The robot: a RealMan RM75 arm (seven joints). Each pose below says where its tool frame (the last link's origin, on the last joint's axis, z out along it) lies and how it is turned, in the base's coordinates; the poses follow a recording.
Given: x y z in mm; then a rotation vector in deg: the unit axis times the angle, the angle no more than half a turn.
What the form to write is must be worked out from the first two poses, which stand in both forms.
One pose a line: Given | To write
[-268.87 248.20 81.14 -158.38 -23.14 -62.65] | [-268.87 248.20 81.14 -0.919 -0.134 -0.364 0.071]
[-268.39 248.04 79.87 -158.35 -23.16 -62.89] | [-268.39 248.04 79.87 -0.919 -0.134 -0.365 0.070]
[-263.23 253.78 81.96 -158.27 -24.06 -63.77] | [-263.23 253.78 81.96 -0.916 -0.139 -0.369 0.067]
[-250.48 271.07 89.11 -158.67 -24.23 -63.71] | [-250.48 271.07 89.11 -0.917 -0.140 -0.368 0.064]
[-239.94 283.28 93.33 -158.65 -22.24 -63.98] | [-239.94 283.28 93.33 -0.918 -0.129 -0.370 0.065]
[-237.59 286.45 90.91 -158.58 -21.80 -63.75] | [-237.59 286.45 90.91 -0.918 -0.126 -0.369 0.067]
